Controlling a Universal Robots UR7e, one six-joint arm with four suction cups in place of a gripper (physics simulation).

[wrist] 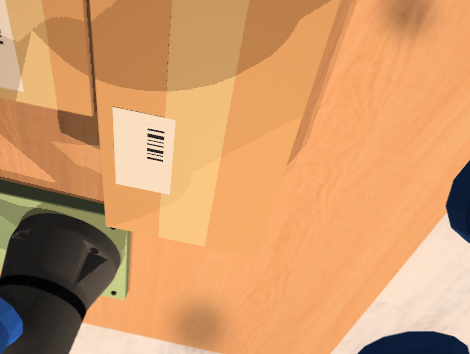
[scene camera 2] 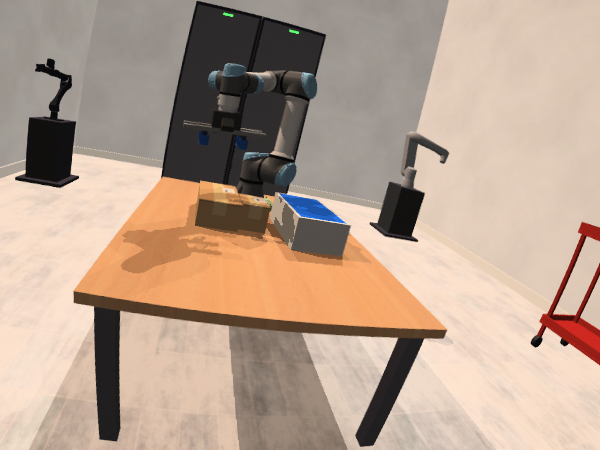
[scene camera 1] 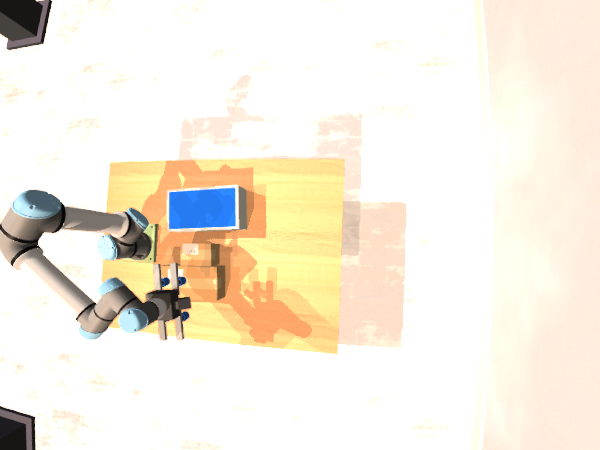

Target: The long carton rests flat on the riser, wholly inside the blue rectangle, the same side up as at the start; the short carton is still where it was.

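Frame: origin at the arm's base, x ahead, y up, z right, level; millimetres.
Seen in the pictures: hand at its tool point: (wrist: 195,265) (scene camera 2: 221,144); arm's base at its link origin: (wrist: 69,249) (scene camera 1: 139,245).
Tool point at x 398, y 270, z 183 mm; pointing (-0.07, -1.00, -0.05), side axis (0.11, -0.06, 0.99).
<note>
Pixels of each thing's middle, then the offset from my tool point to it. Level surfaces: height alone.
- long carton at the middle of its body: (wrist: 208,79) (scene camera 2: 217,204) (scene camera 1: 191,281) dz -27, dx -67, dy -239 mm
- short carton at the middle of its body: (scene camera 2: 251,212) (scene camera 1: 200,254) dz -163, dx -25, dy -239 mm
- white riser at the middle of its body: (scene camera 2: 306,221) (scene camera 1: 207,210) dz -379, dx +2, dy -229 mm
- blue rectangle at the middle of its body: (scene camera 2: 309,207) (scene camera 1: 201,208) dz -379, dx +2, dy -169 mm
- table's at its surface level: dy -289 mm
The long carton (scene camera 1: 204,287) (scene camera 2: 215,214) (wrist: 260,110) lies flat on the table, its barcode label up; the gripper hides part of it in scene camera 1. The short carton (scene camera 1: 202,260) (scene camera 2: 256,219) (wrist: 72,65) lies close beside it, on the riser's side. The white riser (scene camera 1: 242,207) (scene camera 2: 320,239) stands past the short carton, with the blue rectangle (scene camera 1: 202,209) (scene camera 2: 312,208) on its top. My suction gripper (scene camera 1: 173,299) (scene camera 2: 222,140) is open, with nothing on its cups. It hangs well above the table, over the long carton's base end and outer side.
The arm's green base plate (scene camera 1: 153,243) (wrist: 120,275) is at the table's (scene camera 1: 295,260) (scene camera 2: 250,295) base end, near the cartons' ends. Dark cabinets (scene camera 2: 215,65) stand behind the arm. A red cart (scene camera 2: 570,327) and two pedestals with other arms (scene camera 2: 50,150) (scene camera 2: 400,210) stand away from the table.
</note>
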